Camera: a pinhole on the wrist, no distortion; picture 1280 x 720 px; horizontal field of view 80.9 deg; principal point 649.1 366.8 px. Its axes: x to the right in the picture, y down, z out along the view. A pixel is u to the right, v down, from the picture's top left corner.
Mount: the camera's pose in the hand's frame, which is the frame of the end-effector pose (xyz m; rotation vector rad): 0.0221 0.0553 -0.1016 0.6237 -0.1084 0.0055
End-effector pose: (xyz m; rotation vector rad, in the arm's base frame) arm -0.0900 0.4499 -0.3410 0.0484 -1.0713 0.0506
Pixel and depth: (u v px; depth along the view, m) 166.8 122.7 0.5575
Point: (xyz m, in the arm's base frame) -0.4264 0.0236 -0.5850
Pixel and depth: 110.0 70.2 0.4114
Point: -0.3084 0.1299 -0.5646
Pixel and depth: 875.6 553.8 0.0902
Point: -0.0611 0.4716 -0.3124
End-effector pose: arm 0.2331 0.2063 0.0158 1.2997 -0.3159 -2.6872
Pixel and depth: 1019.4 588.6 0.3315
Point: -0.0487 0.2659 0.0331
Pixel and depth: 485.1 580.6 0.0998
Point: 0.2457 0.1876 0.0248
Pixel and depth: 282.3 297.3 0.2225
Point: 0.2534 0.3218 0.1082
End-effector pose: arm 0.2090 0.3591 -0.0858 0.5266 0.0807 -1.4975
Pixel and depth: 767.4 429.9 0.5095
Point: -0.0786 0.1865 0.1400
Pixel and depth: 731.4 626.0 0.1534
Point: 0.2044 0.3183 -0.0430
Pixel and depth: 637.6 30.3 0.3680
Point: -0.0997 0.3393 -0.0763
